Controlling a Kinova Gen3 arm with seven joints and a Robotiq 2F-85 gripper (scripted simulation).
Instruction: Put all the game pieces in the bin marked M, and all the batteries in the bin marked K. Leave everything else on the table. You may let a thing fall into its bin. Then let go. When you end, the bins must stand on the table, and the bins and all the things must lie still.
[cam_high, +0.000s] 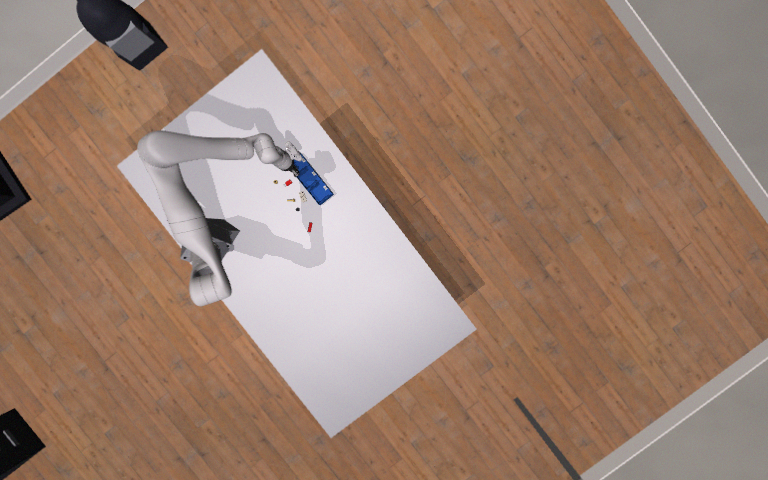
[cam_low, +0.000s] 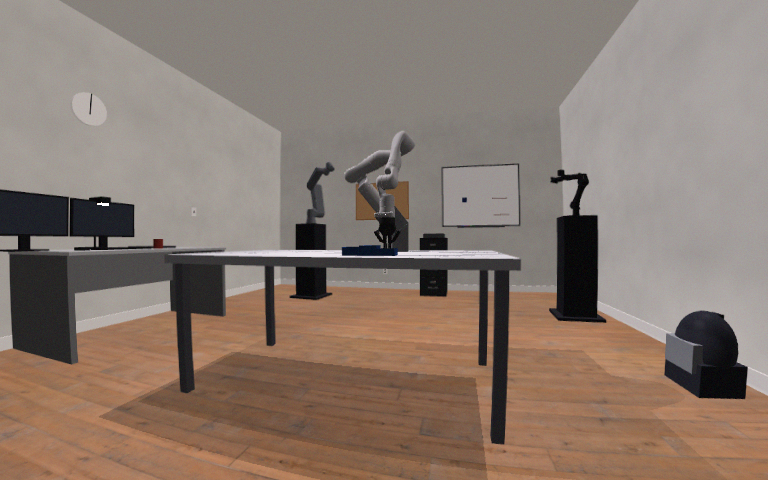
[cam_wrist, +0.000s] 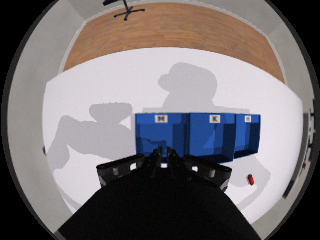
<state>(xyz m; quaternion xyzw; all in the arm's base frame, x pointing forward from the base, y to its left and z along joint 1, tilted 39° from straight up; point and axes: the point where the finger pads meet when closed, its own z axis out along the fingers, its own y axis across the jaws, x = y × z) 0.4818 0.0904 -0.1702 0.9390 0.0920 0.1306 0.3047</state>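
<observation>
The red cylinder lies 9 cm behind my hand, 27 cm to the right of it and 3 cm below it. Round my hand: white tile 4 cm behind, 12 cm to the right, 3 cm below; then black piece 10 cm behind, 16 cm to the right, 3 cm below; then bin 3 cm ahead, 8 cm to the right, 1 cm below.
</observation>
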